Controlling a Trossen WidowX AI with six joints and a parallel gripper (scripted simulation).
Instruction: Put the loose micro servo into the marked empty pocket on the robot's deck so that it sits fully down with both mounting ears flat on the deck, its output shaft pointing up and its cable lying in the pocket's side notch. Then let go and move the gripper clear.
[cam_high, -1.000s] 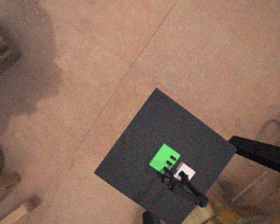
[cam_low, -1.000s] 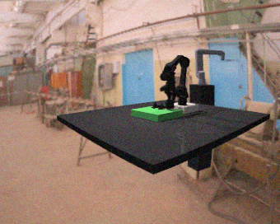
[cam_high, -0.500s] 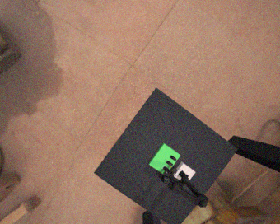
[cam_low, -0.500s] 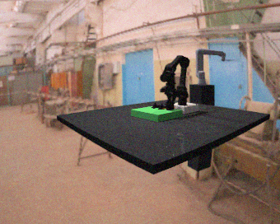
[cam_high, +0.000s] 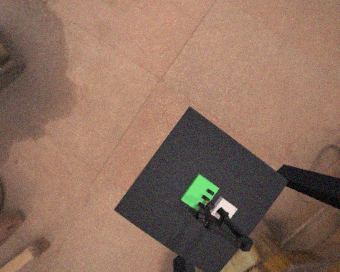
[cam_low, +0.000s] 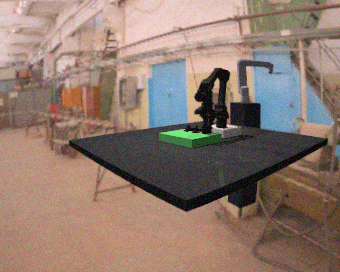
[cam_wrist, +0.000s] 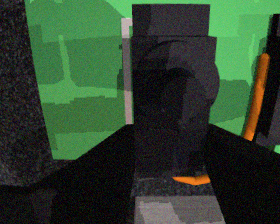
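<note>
Now: gripper tip 14 cm short of the green deck, 6 cm above it and 5 cm to the left of it.
</note>
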